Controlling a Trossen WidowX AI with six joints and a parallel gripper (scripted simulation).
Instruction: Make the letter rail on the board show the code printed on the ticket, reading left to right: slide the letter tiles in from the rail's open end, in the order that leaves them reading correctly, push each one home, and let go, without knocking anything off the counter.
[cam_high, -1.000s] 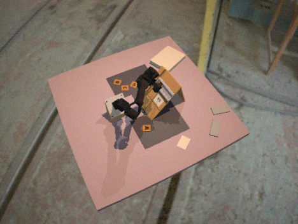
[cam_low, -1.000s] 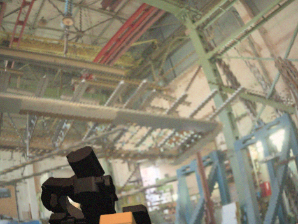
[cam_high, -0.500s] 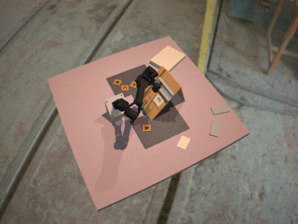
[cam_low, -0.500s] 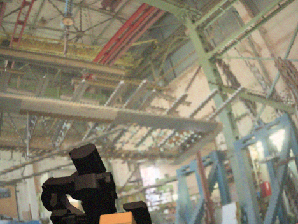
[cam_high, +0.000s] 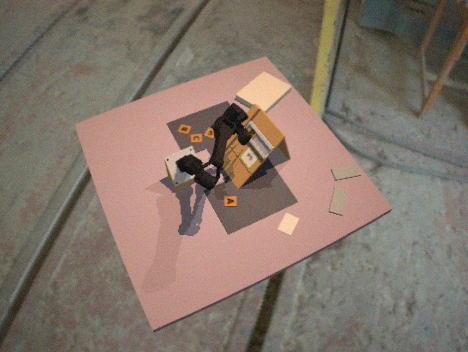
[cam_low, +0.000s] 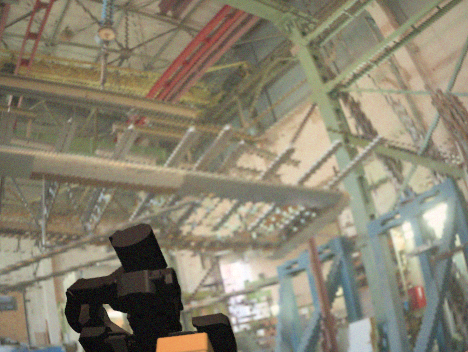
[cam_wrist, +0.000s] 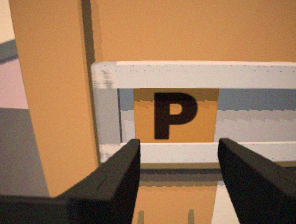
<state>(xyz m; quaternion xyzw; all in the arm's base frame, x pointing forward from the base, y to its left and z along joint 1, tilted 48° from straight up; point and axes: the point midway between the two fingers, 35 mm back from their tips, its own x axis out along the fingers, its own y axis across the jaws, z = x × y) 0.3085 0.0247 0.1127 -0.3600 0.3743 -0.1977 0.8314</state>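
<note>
Right now my gripper tip is 30 mm short of the orange tile and 30 mm above it. Round my gripper tip: white ticket 100 mm below, 80 mm to the right, 30 mm behind; cream slab 360 mm ahead, 320 mm to the left, 190 mm below.
</note>
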